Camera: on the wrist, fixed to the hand. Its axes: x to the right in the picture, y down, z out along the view.
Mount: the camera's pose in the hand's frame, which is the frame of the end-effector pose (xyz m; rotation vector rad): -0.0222 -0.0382 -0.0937 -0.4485 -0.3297 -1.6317
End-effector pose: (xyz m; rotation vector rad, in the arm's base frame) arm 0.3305 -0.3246 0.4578 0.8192 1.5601 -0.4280
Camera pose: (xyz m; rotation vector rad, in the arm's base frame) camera 0.2372 -0.2914 0.4882 -1.0049 1.6017 -1.1984
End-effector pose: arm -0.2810 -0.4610 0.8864 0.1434 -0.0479 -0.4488
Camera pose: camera -0.3101 -0.4734 0.7877 -0.3921 -0.1501 -2.0903
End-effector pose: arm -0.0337 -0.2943 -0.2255 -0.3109 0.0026 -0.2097
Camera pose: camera -0.0665 -0.3537 -0.3038 -0.7403 -0.5534 -1.7897
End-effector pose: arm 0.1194 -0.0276 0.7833 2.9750 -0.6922 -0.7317
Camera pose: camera 0.1591 0.0066 0.8727 -2.3101 -1.8178 1.0379
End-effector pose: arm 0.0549 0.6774 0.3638 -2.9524 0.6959 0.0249
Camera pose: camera 0.0512 0.7110 0.4617 2.3605 1.6347 -0.4472
